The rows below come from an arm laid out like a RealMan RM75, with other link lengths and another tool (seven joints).
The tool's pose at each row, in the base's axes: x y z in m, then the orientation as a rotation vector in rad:
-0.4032, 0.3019, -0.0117, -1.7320, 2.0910, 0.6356
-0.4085, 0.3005, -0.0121, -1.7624, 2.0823, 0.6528
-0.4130, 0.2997, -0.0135, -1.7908, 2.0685, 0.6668
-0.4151, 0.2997, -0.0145, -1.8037, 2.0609, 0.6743
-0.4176, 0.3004, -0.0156, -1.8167, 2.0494, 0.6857
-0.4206, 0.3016, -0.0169, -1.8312, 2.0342, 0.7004
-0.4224, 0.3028, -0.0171, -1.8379, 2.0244, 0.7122
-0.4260, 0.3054, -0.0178, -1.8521, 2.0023, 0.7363
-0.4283, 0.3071, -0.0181, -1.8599, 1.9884, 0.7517
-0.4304, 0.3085, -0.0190, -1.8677, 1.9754, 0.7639
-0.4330, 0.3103, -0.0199, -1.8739, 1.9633, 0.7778
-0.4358, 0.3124, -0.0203, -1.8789, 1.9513, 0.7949
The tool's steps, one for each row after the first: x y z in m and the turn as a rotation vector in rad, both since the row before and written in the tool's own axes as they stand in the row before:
0.0024, 0.0049, -0.0003, -0.0230, 0.0071, -0.0141
0.0022, 0.0041, 0.0009, -0.0189, 0.0041, -0.0166
0.0009, 0.0019, 0.0010, -0.0090, 0.0008, -0.0081
0.0004, 0.0024, 0.0015, -0.0106, -0.0024, -0.0098
0.0001, 0.0029, 0.0020, -0.0127, -0.0045, -0.0120
-0.0007, 0.0018, 0.0010, -0.0084, -0.0050, -0.0064
-0.0013, 0.0036, 0.0024, -0.0172, -0.0110, -0.0144
-0.0010, 0.0023, 0.0015, -0.0105, -0.0075, -0.0086
-0.0004, 0.0020, 0.0018, -0.0088, -0.0060, -0.0085
-0.0007, 0.0024, 0.0021, -0.0093, -0.0069, -0.0071
-0.0012, 0.0027, 0.0019, -0.0109, -0.0084, -0.0061

